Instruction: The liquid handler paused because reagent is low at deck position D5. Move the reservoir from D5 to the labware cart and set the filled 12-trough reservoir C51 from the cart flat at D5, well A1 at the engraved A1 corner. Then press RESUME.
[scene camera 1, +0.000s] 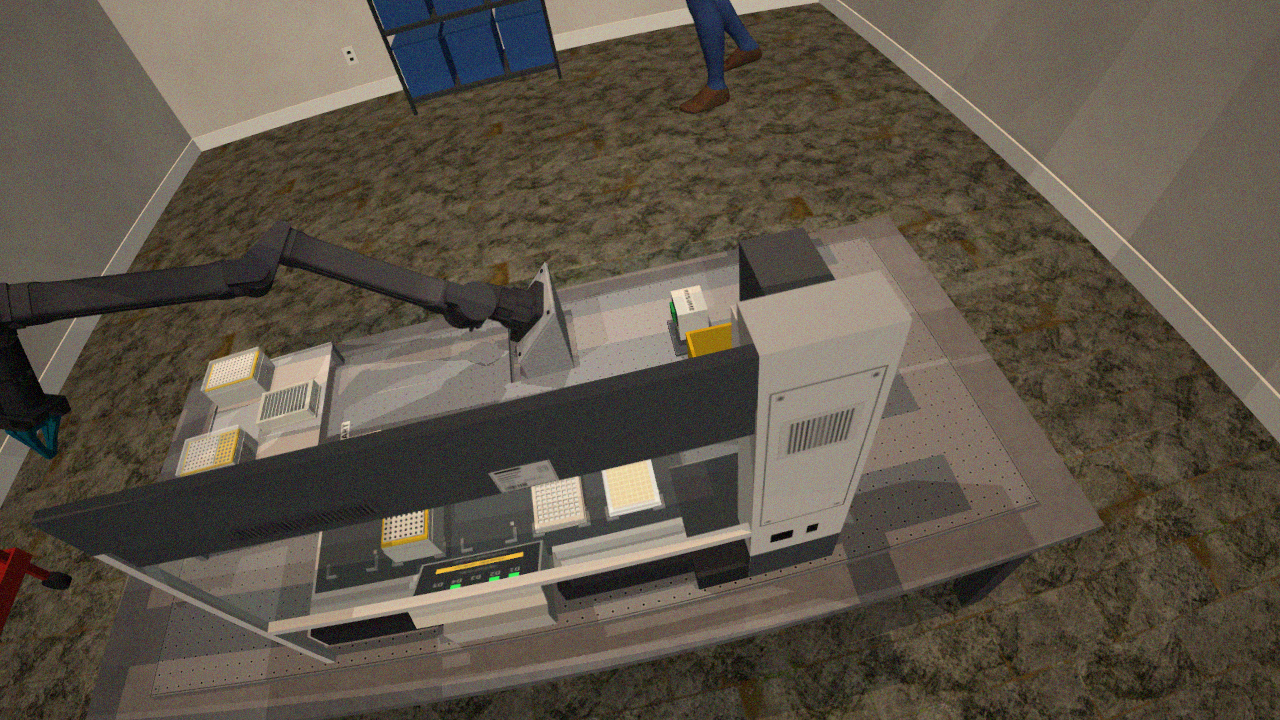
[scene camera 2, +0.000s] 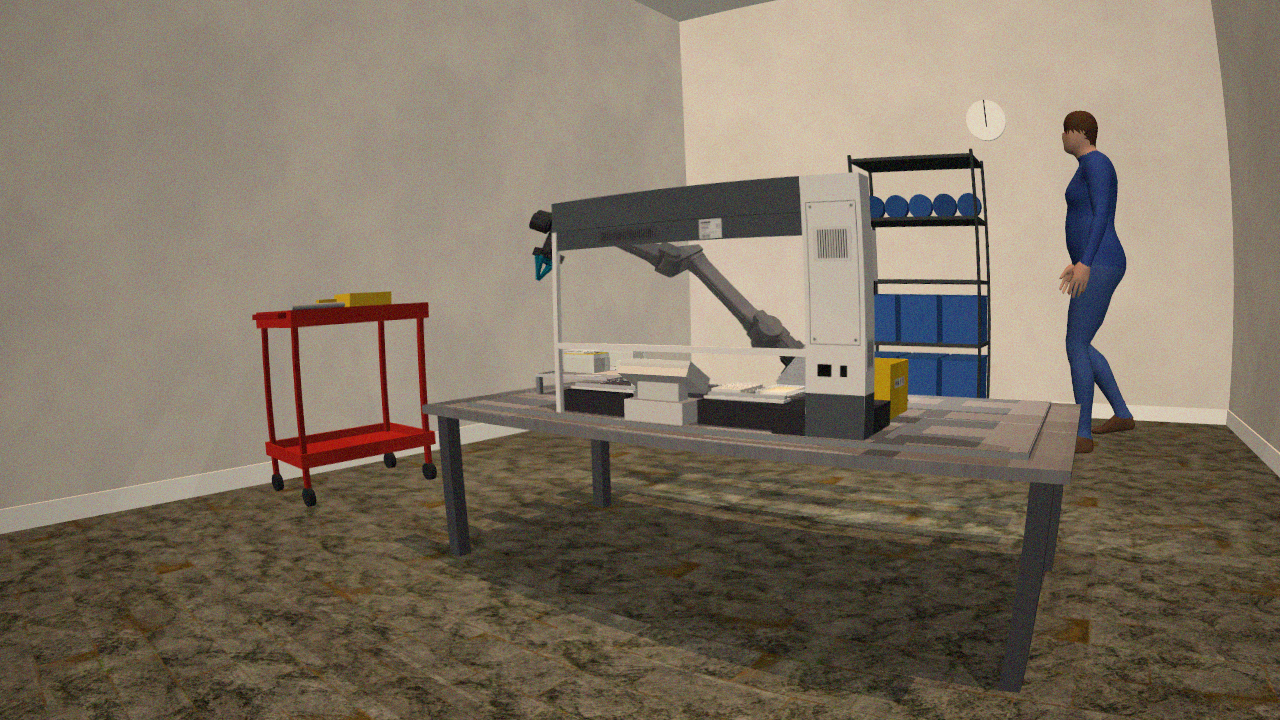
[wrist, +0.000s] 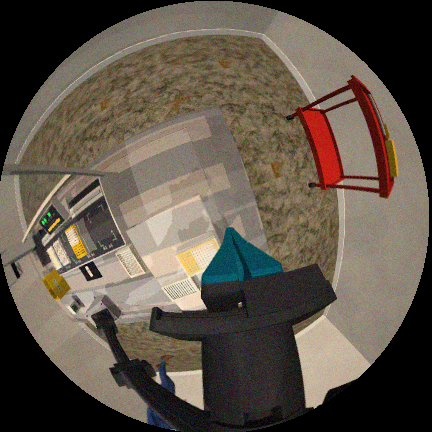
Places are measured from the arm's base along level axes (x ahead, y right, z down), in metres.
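Pixels of known places: gripper, fingertip midpoint: (scene camera 1: 52, 457) (scene camera 2: 537, 280) (wrist: 229, 231); arm's base, link origin: (scene camera 1: 529, 312) (scene camera 2: 800, 361) (wrist: 102, 317).
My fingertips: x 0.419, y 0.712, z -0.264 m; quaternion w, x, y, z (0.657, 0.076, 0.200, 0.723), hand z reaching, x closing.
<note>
For each thing: its top centre in the pictures, then the offset to it from my fingertips. "spot": a spot on its surface instead.
- pale reservoir, top centre: (wrist: 129, 263) dz +0.332, dx -0.153, dy -0.358 m
- reservoir with parallel troughs, top centre: (scene camera 1: 284, 401) (wrist: 180, 289) dz +0.272, dx -0.281, dy -0.174 m
- RESUME box, top centre: (scene camera 1: 688, 300) (wrist: 70, 309) dz +0.259, dx -0.385, dy -1.039 m
- handler's dark gantry beam, surface spot: (scene camera 1: 402, 447) spot: dz -0.184, dx +0.180, dy -0.756 m
My gripper (scene camera 1: 49, 453) (scene camera 2: 542, 275) (wrist: 229, 231) has teal fingers, is shut and empty, and hangs high beyond the table's left end. Deck position D5 (scene camera 1: 344, 564) (wrist: 102, 227) shows bare dark deck with corner brackets. A pale reservoir (wrist: 131, 261) lies outside the deck beside D5 in the wrist view; the gantry hides it in scene camera 1. Another reservoir with parallel troughs (scene camera 1: 288, 402) (wrist: 181, 289) stands on the light labware cart (scene camera 1: 301, 361) between tip racks. I cannot read which is C51. The RESUME box (scene camera 1: 689, 308) (wrist: 75, 305) stands near the arm's base.
Tip racks (scene camera 1: 234, 369) (scene camera 1: 211, 449) stand on the labware cart. The handler's dark gantry beam (scene camera 1: 402, 447) (scene camera 2: 675, 213) spans the deck. Its status screen (scene camera 1: 478, 568) (wrist: 51, 219) shows green marks. A red trolley (scene camera 2: 342, 313) (wrist: 372, 135) stands beyond the table. A person (scene camera 2: 1093, 232) stands behind.
</note>
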